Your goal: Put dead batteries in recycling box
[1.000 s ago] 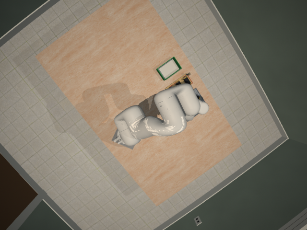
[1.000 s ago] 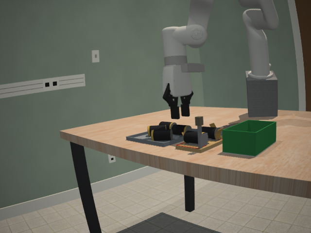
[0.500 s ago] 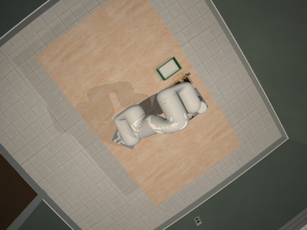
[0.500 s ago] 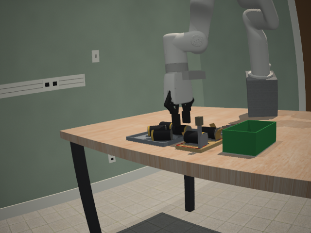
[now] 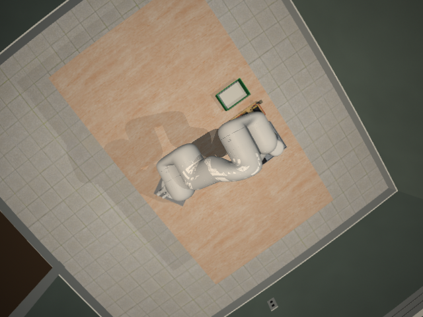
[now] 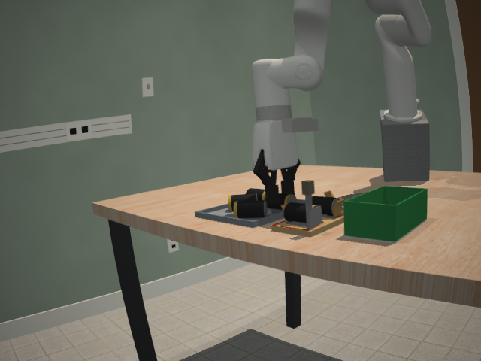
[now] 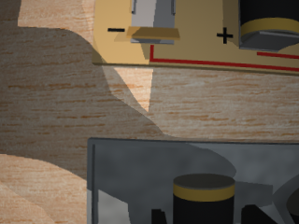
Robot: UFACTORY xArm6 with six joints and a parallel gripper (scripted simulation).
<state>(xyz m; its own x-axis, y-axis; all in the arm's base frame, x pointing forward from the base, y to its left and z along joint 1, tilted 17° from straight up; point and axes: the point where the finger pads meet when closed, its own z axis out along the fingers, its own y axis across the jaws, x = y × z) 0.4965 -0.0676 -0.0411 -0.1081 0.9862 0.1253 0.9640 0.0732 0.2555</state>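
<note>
The grey tray lies 4 cm to the right of my hand, 4 cm below it and 3 cm ahead of it. From my hand the other things lie so: green recycling box: 29 cm to the left, 2 cm below, 2 cm ahead.
</note>
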